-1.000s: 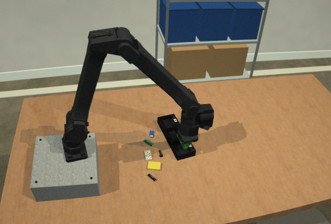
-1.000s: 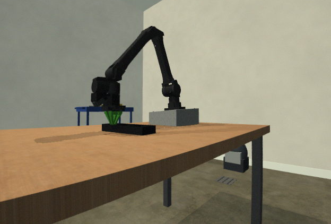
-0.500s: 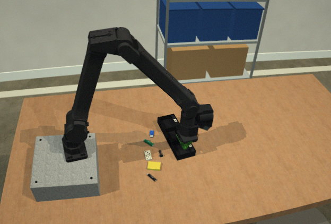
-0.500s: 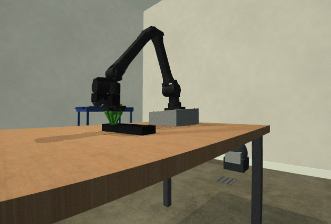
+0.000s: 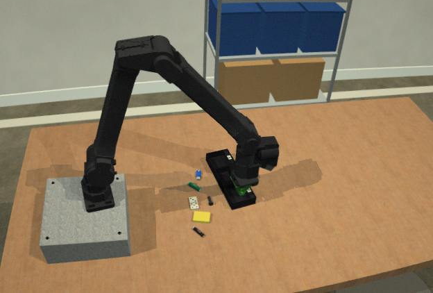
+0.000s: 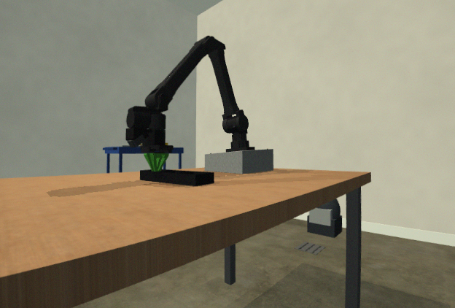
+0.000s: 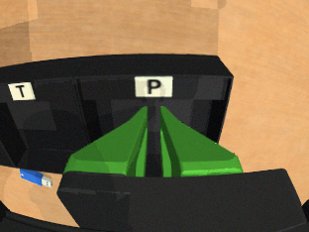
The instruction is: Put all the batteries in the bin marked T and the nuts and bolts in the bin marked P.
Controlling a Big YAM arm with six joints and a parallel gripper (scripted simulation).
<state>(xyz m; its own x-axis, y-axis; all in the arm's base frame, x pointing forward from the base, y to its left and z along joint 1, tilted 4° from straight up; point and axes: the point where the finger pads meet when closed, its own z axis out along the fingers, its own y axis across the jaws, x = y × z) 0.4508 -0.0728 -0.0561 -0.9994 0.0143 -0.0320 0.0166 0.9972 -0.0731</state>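
Now: hand 80 mm to the right of the black tray, 10 mm past it and 10 mm above it. Also, from my hand: yellow block: 150 mm behind, 40 mm to the right, 20 mm below; dark bolt: 100 mm behind, 20 mm below, 10 mm to the left; white domino: 160 mm behind, 20 mm to the left, 20 mm below.
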